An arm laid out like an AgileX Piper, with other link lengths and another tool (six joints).
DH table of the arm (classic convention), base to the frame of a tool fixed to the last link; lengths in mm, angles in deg. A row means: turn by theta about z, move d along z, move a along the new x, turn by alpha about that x. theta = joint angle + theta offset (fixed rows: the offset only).
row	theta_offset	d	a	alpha
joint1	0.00	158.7	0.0	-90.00
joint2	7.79	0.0	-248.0	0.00
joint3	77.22	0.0	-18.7	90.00
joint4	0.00	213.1	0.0	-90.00
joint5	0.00	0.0	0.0	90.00
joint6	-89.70	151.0	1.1	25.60
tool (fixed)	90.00	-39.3	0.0	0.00
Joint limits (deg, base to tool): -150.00..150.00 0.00..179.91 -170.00..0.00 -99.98..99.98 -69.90..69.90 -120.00..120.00
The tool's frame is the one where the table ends.
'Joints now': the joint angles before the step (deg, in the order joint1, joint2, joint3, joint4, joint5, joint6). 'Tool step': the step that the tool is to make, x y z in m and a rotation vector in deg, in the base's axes. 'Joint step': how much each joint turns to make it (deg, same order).
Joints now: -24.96 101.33 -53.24 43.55 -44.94 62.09
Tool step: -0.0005 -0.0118 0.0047 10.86 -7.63 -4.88
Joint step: -1.20 0.01 -3.48 8.99 5.21 4.44
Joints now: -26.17 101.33 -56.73 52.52 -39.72 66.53
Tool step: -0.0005 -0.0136 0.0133 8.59 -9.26 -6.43
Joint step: -1.01 0.00 -4.78 11.17 2.58 1.95
